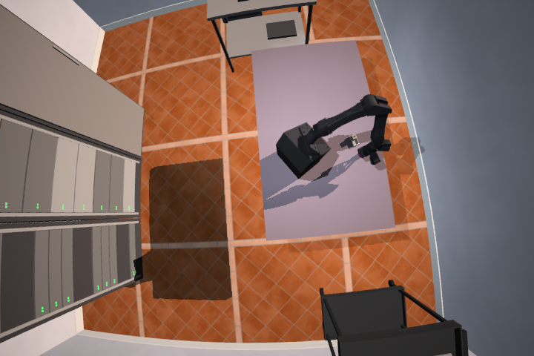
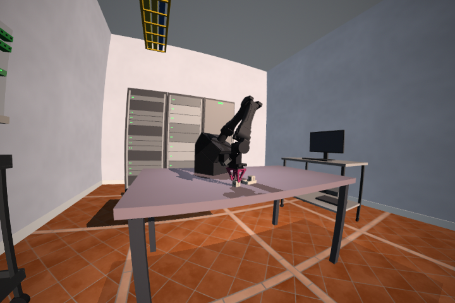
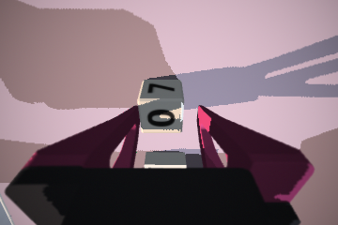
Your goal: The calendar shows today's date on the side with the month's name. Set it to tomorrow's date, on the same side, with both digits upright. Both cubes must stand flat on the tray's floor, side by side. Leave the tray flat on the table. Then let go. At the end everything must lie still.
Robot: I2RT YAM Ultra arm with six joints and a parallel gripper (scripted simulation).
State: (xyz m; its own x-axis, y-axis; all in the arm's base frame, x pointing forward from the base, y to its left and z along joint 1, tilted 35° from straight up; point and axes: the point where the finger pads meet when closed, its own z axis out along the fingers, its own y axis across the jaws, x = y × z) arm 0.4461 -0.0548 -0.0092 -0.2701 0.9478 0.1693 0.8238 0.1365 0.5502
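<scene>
Now: the cream digit cube 2 cm below my hand. The rest, counted from my hand: cream tray (11 cm to the left, 3 cm behind, 2 cm below).
</scene>
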